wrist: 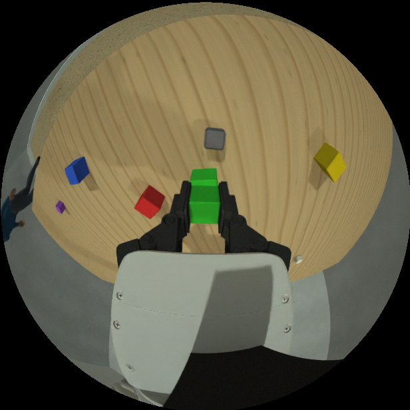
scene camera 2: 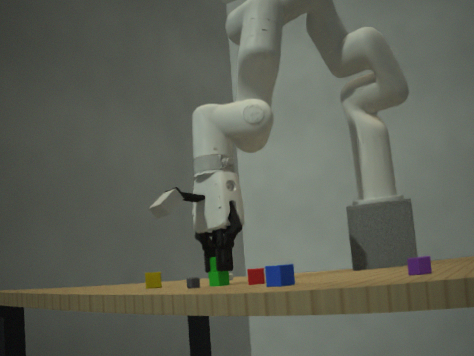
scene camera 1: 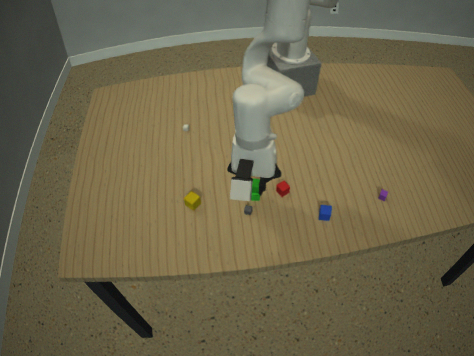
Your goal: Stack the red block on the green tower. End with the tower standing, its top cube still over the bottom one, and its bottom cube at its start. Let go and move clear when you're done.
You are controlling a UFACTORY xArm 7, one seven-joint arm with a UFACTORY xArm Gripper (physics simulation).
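Places are measured from the arm's base along level axes (x ahead, y left, z up), in centimetres.
Where they show: gripper, fingertip midpoint: (scene camera 2: 219, 271) (scene camera 1: 254, 190); arm's base, origin of the base link: (scene camera 2: 378, 202) (scene camera 1: 290, 52).
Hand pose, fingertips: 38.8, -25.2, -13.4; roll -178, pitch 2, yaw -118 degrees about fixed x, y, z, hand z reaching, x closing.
Note:
Things, the pixels of their top centre, and the offset from my fingertips, as dx, dy, dz.
- upper green cube, middle of its top: (scene camera 2: 219, 256) (scene camera 1: 254, 182) -0.3, +0.1, +2.7
- lower green cube, middle of its top: (scene camera 2: 218, 270) (scene camera 1: 254, 190) +0.1, +0.0, +0.1
- red block, middle of its top: (scene camera 2: 255, 268) (scene camera 1: 283, 185) +0.9, +7.3, +0.1
- grey cube, middle of its top: (scene camera 2: 192, 277) (scene camera 1: 248, 208) +4.1, -3.0, -0.7
- yellow cube, middle of its top: (scene camera 2: 152, 272) (scene camera 1: 191, 197) -2.2, -15.6, +0.5
- blue cube, middle of its top: (scene camera 2: 279, 265) (scene camera 1: 326, 209) +11.5, +14.9, +0.4
- purple cube, middle of its top: (scene camera 2: 418, 257) (scene camera 1: 384, 192) +11.9, +33.7, -0.3
- small white piece, middle of its top: (scene camera 1: 185, 125) -29.6, -12.0, -0.8
My gripper (scene camera 1: 255, 187) (scene camera 2: 215, 267) (wrist: 204, 192) points down and is shut on the upper green cube (scene camera 1: 256, 183) (scene camera 2: 213, 262) (wrist: 204, 212). That cube is at the top of the lower green cube (scene camera 1: 255, 197) (scene camera 2: 218, 279) (wrist: 204, 176), which sits on the table. The lower cube's front part shows beyond the held one in the wrist view. The fingers hide part of the contact, so I cannot tell whether the two fully touch. The red block (scene camera 1: 283, 189) (scene camera 2: 255, 276) (wrist: 149, 202) lies on the table beside them, apart from the fingers.
A grey cube (scene camera 1: 248, 210) (scene camera 2: 193, 283) (wrist: 215, 139) is close to the green cubes. A yellow cube (scene camera 1: 192, 200) (scene camera 2: 153, 280) (wrist: 330, 162), blue cube (scene camera 1: 325, 212) (scene camera 2: 280, 275) (wrist: 77, 170), purple cube (scene camera 1: 383, 195) (scene camera 2: 419, 265) (wrist: 60, 207) and small white piece (scene camera 1: 186, 128) (wrist: 298, 259) are farther off.

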